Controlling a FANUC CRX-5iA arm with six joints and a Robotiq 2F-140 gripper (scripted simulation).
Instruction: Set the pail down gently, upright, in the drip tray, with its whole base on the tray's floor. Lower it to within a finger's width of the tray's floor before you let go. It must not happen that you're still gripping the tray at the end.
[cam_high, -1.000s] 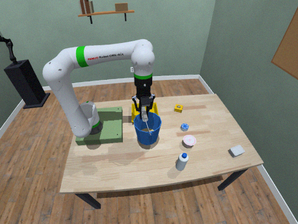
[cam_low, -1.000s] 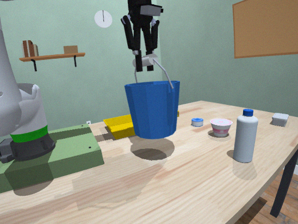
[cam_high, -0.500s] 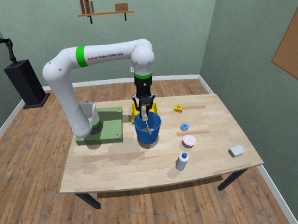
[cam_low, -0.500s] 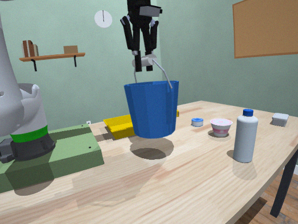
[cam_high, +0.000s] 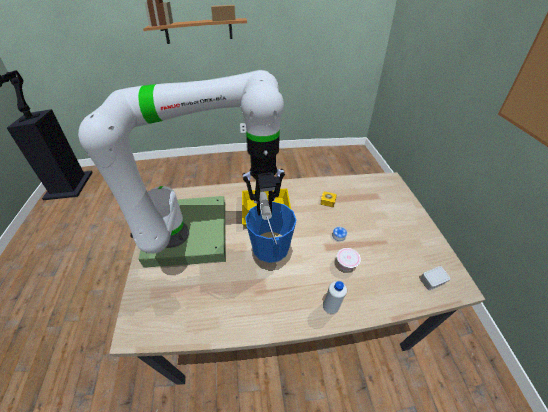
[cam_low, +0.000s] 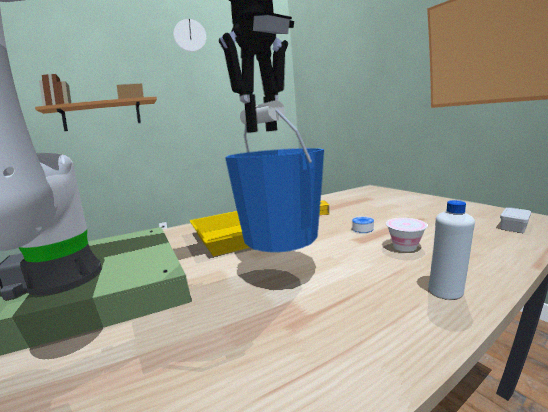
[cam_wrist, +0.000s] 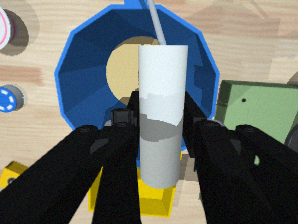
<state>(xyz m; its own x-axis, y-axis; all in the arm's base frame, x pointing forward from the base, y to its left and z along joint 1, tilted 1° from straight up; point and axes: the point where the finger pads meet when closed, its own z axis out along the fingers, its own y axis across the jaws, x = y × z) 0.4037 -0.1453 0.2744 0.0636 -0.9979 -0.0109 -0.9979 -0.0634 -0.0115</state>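
The blue pail is 10 cm below my hand and 2 cm ahead of it. The rest, counted from my hand: white bottle (25 cm to the right, 25 cm below, 23 cm ahead); yellow drip tray (32 cm below, 30 cm to the left, 4 cm ahead); grey box (71 cm ahead, 31 cm below, 22 cm to the right).
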